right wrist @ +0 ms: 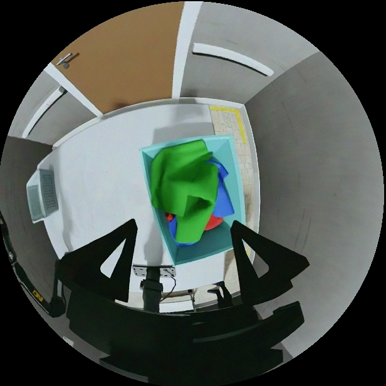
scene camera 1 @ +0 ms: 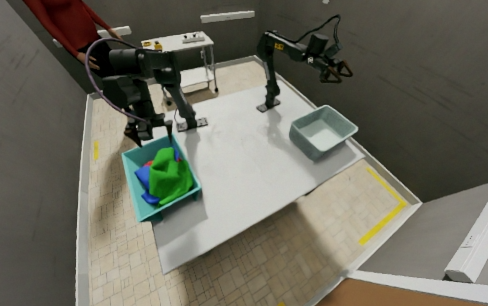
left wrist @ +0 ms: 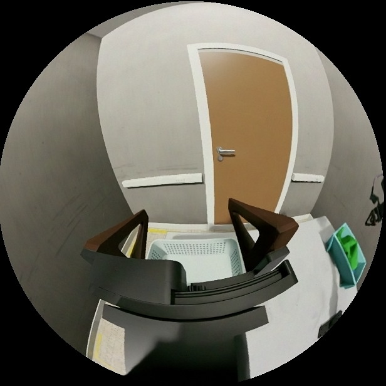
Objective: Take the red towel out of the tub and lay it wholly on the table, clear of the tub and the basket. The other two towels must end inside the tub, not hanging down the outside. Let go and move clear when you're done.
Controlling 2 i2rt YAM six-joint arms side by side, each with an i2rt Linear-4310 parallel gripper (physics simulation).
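The teal tub (scene camera 1: 134,192) (left wrist: 336,252) (right wrist: 228,148) holds three crumpled towels. The green towel (scene camera 1: 170,177) (left wrist: 351,250) (right wrist: 182,175) lies on top. The blue towel (scene camera 1: 143,176) (right wrist: 224,200) shows beside and under it. The red towel (scene camera 1: 148,163) (right wrist: 214,222) is mostly hidden beneath the green one; small parts show toward the arm side. My right gripper (scene camera 1: 155,143) (right wrist: 184,225) is open and empty, pointing down above the tub's arm-side end. My left gripper (scene camera 1: 345,78) (left wrist: 186,208) is open and empty, raised high behind the basket.
The pale grey-green basket (scene camera 1: 312,145) (left wrist: 200,245) (right wrist: 48,192) stands at the right of the white table (scene camera 1: 240,160) (left wrist: 285,320) (right wrist: 100,180) in the scene view. The tub stands at the table's left edge. A white cart (scene camera 1: 175,44) and a person in red (scene camera 1: 70,25) are behind the table.
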